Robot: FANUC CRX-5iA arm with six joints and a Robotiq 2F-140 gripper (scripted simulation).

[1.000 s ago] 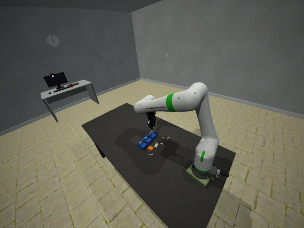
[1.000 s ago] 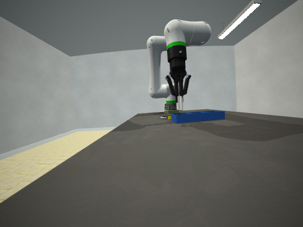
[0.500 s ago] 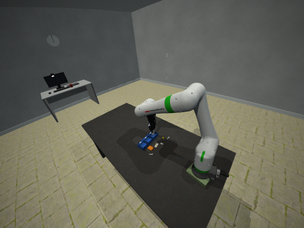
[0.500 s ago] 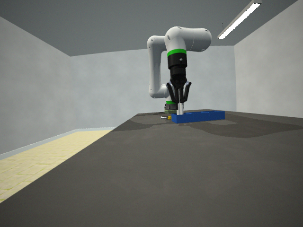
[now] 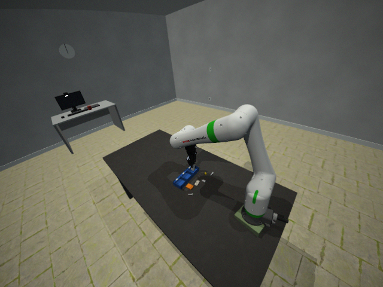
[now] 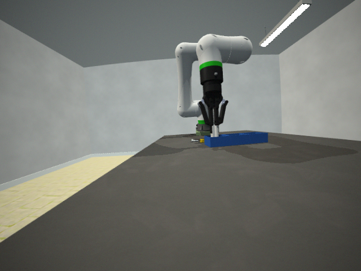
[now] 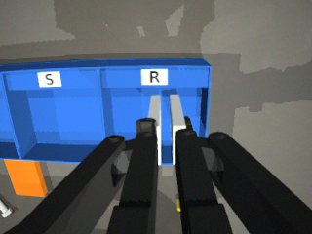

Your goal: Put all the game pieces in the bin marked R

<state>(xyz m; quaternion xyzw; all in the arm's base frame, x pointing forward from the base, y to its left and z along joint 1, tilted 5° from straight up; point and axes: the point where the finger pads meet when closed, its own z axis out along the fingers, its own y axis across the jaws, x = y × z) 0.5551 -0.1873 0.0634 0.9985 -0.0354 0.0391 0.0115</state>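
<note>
Now: hand 1 cm short of the blue bin, 9 cm to the right of it and 3 cm above it. Round my hand: white domino 10 cm behind, 10 cm to the left, 4 cm below; pale grey piece 14 cm behind, 6 cm to the left, 4 cm below; yellow die 12 cm behind, 1 cm to the right, 4 cm below.
</note>
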